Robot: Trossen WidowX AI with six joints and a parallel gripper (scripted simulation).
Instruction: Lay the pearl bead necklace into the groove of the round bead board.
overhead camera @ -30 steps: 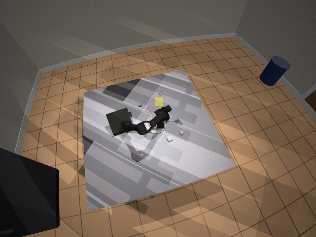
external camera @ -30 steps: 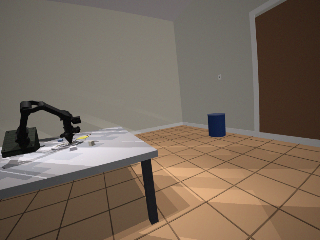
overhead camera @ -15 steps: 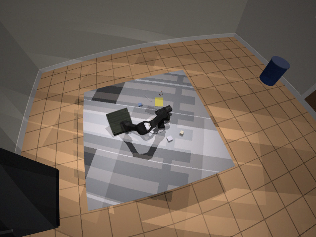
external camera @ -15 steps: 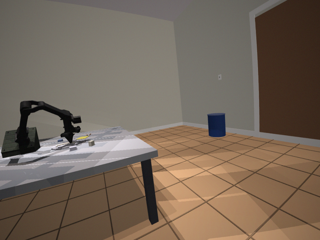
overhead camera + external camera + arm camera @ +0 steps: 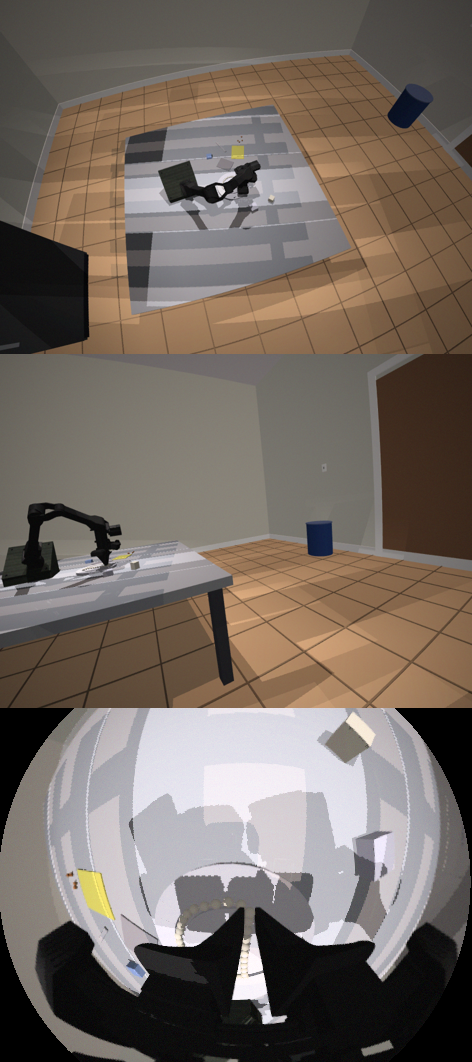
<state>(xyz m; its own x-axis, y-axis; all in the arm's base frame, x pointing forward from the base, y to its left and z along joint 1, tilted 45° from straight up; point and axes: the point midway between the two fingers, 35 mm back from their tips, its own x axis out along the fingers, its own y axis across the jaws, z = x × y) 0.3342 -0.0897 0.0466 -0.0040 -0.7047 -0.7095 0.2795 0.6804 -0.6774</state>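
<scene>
Now: gripper tip 5 cm past the round bead board, 3 cm to the right of it and 1 cm above it. Round my gripper tip: grey card 4 cm behind, 21 cm to the left, 2 cm below; then beige cube 14 cm ahead, 15 cm to the right; then white block 1 cm ahead, 16 cm to the right, 1 cm below.
</scene>
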